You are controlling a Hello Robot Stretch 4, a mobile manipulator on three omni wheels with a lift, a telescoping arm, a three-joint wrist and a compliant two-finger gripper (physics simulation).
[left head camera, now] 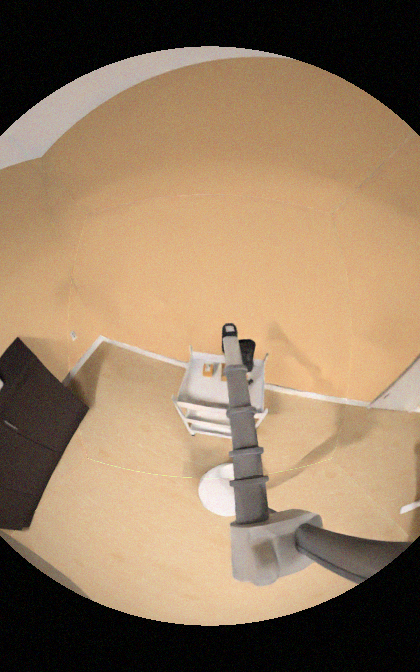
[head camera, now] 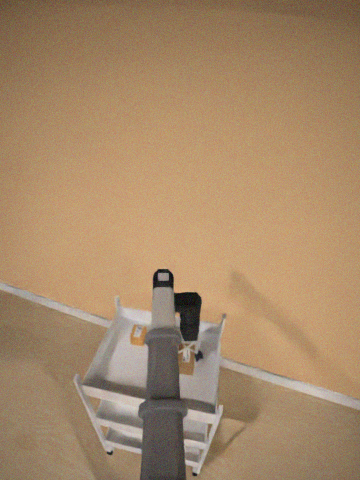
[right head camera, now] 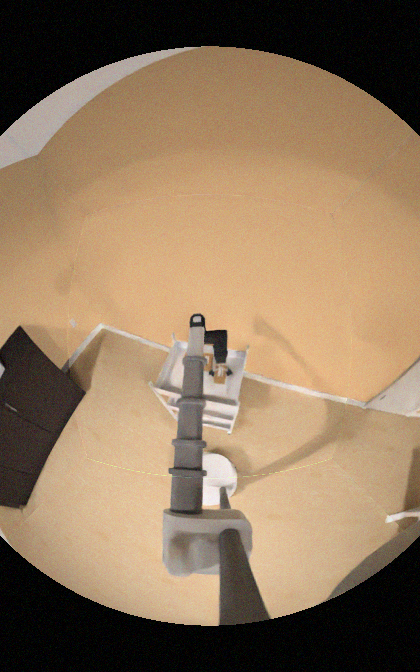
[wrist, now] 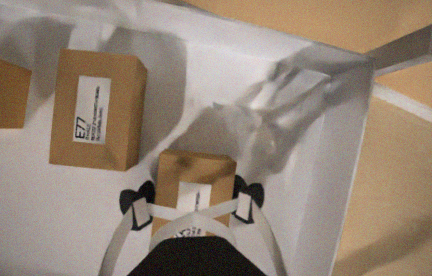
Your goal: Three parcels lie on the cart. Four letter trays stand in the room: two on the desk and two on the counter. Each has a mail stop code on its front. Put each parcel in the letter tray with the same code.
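Frame: origin at the robot's base, x down, y right, z back, level; millimetres.
Seen in the pictures: gripper, fingertip midpoint: [head camera: 185, 359] [wrist: 192, 193].
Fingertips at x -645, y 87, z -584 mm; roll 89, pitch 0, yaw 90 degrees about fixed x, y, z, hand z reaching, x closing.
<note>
A point is followed by its place in that frame.
The white cart [head camera: 112, 391] @[x -635, y -168, z -483 mm] [left head camera: 200, 402] [wrist: 30, 200] @[x -635, y -72, z -580 mm] has three brown parcels on its top tray. My gripper [head camera: 188, 352] [right head camera: 220, 372] [wrist: 192, 193] @[x -645, y 87, z -584 mm] points down over the tray, with one fingertip against each side of the nearest parcel [head camera: 187, 369] @[x -674, y 88, z -532 mm] [right head camera: 219, 381] [wrist: 170, 170] @[x -688, y 71, z -614 mm]. It is shut on this parcel, whose label code is mostly hidden by the fingers. A parcel labelled E77 [wrist: 120, 100] @[x -685, y 34, z -668 mm] lies left of it, near the back wall of the tray. A third parcel [head camera: 138, 335] @[x -686, y -92, z -664 mm] [left head camera: 208, 370] [wrist: 15, 95] @[x -654, y -69, z -679 mm] lies farther left, its label outside the wrist view. The letter trays do not show.
My extended arm [head camera: 163, 370] @[x -1062, y 1, z -332 mm] [left head camera: 245, 425] [right head camera: 193, 425] reaches across the cart. A tan wall rises behind the cart. Dark brown furniture [left head camera: 40, 440] [right head camera: 40, 420] stands at the left. A white round disc [left head camera: 215, 490] [right head camera: 217, 475] is on the floor in front of the cart.
</note>
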